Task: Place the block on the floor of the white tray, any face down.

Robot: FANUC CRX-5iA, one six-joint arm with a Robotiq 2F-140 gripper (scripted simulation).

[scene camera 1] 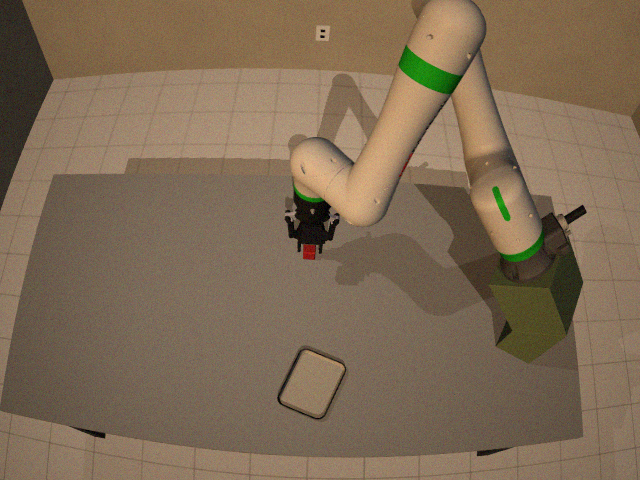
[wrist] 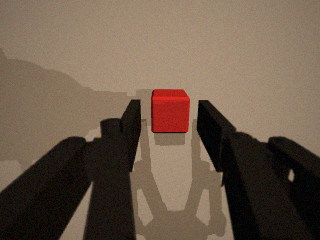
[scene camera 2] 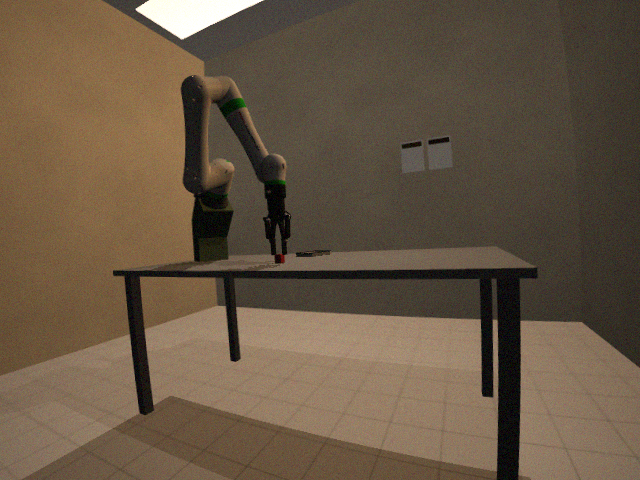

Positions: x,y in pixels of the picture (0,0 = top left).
Scene:
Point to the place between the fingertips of the gripper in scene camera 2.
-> At 279,254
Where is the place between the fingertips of the gripper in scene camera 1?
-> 309,248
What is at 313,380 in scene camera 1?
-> A white tray.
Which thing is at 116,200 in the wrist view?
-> The gripper.

